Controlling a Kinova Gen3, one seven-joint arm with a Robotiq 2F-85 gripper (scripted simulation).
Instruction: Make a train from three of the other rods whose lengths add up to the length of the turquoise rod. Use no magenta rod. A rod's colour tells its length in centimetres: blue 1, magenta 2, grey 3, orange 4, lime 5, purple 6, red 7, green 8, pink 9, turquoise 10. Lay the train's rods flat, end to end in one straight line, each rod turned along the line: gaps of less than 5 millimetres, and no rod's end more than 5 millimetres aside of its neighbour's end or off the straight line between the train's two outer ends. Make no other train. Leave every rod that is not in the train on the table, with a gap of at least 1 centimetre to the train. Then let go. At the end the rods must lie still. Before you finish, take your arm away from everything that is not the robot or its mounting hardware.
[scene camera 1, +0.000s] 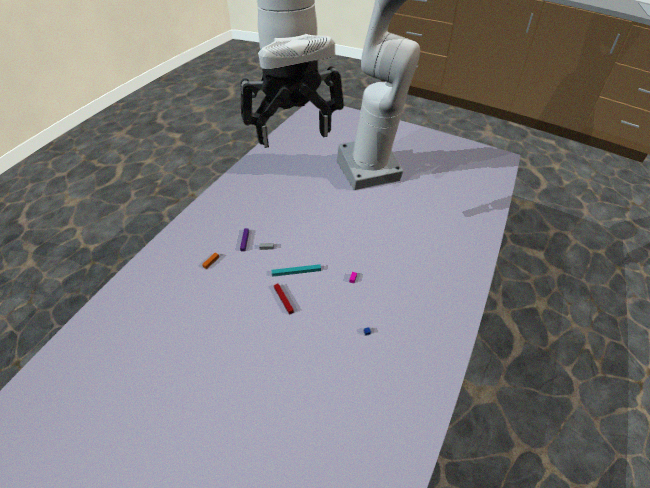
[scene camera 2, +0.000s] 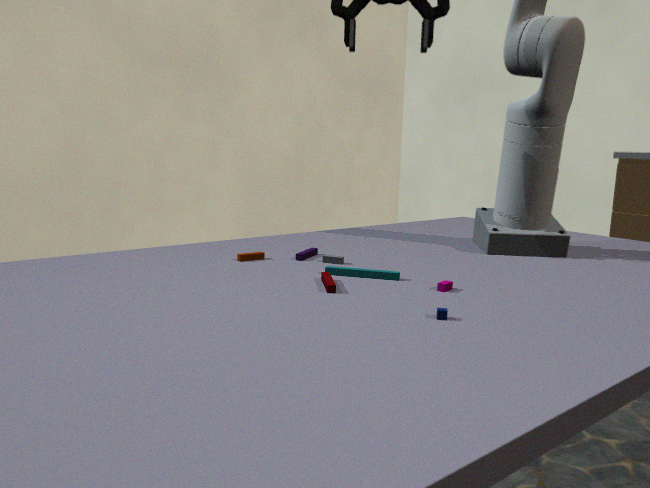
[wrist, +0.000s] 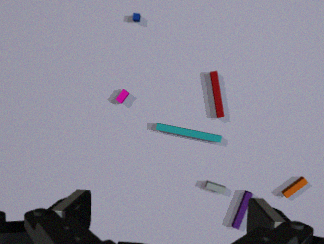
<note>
In view: my gripper (scene camera 1: 295, 139).
My gripper also shows in the wrist view (wrist: 168, 212).
</note>
